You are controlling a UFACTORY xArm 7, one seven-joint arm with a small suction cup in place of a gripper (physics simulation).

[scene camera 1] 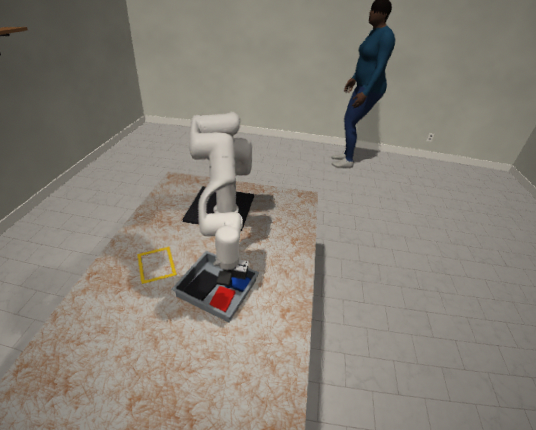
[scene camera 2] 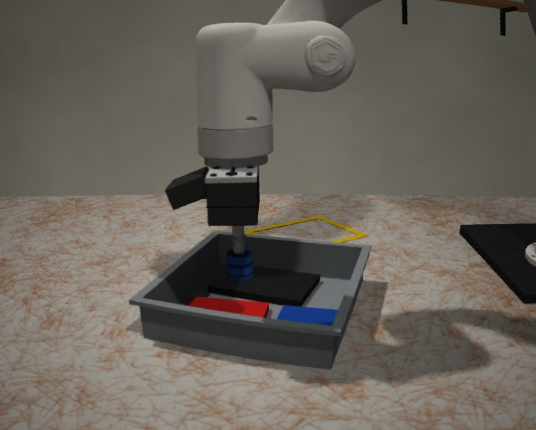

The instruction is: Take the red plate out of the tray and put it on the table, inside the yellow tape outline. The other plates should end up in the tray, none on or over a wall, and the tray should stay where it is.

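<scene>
The grey tray stands on the table. The red plate lies flat in it, in the near left part in scene camera 2. The blue plate lies flat beside it, and the larger black plate lies behind both. My suction gripper points down inside the tray's outline with no plate on its cup, so it is open. The cup seems to hang a little above the red plate's side; its exact spot is unclear. The yellow tape outline is outside the tray.
The robot's black base plate lies behind the tray in scene camera 1. The tray's raised walls surround the plates and the cup. A person stands on the floor beyond the table.
</scene>
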